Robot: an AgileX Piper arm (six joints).
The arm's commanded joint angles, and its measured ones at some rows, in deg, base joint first. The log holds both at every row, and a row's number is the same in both.
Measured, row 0:
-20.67 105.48 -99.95 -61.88 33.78 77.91
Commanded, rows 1 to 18:
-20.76 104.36 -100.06 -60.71 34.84 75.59
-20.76 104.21 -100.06 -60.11 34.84 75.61
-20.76 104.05 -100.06 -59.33 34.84 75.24
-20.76 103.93 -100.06 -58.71 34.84 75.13
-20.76 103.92 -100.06 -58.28 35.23 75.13
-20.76 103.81 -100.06 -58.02 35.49 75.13
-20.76 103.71 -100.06 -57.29 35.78 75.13
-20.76 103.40 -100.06 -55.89 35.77 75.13
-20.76 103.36 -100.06 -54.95 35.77 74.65
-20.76 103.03 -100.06 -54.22 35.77 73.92
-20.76 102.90 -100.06 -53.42 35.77 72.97
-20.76 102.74 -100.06 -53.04 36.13 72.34
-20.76 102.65 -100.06 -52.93 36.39 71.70
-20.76 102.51 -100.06 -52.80 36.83 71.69
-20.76 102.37 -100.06 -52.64 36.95 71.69
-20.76 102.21 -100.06 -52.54 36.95 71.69
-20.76 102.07 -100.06 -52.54 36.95 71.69
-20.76 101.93 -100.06 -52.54 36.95 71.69
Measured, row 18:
-20.67 103.25 -99.95 -52.22 35.67 72.58
